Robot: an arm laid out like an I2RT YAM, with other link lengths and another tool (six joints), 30 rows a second.
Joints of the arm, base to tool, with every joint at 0 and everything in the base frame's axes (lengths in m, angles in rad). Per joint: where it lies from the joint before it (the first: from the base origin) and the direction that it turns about. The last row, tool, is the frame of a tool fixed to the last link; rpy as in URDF.
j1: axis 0 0 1 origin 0 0 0.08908
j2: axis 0 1 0 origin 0.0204 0.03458 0.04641
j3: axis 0 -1 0 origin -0.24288 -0.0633 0
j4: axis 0 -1 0 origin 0.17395 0.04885 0.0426
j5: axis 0 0 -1 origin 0.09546 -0.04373 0.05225
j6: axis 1 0 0 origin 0.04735 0 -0.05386
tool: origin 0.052 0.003 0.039 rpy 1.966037 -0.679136 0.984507
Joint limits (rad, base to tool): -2.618..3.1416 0..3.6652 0..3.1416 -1.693..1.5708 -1.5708..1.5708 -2.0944..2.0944
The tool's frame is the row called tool.
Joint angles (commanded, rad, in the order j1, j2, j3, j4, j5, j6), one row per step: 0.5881 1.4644 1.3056 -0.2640 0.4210 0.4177; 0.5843 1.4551 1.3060 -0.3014 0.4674 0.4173; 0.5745 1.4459 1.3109 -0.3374 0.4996 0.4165; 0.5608 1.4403 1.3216 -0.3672 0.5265 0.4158; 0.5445 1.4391 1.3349 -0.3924 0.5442 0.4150; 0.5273 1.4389 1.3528 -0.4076 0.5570 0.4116; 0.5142 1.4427 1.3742 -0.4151 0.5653 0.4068; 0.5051 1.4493 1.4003 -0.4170 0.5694 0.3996; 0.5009 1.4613 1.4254 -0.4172 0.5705 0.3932
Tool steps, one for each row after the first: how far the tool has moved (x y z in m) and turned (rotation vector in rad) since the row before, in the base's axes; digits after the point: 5 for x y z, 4 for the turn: -0.00227 -0.00777 -0.00237 -0.0320 0.0122 -0.0457; -0.00170 -0.00826 -0.00075 -0.0247 0.0104 -0.0383; -0.00050 -0.00836 0.00115 -0.0184 0.0047 -0.0373; 0.00061 -0.00768 0.00123 -0.0135 0.0048 -0.0316; 0.00126 -0.00699 0.00408 -0.0068 -0.0054 -0.0271; 0.00191 -0.00452 0.00520 -0.0027 -0.0103 -0.0185; 0.00235 -0.00229 0.00675 0.0003 -0.0155 -0.0100; 0.00302 0.00017 0.00488 -0.0001 -0.0108 -0.0028
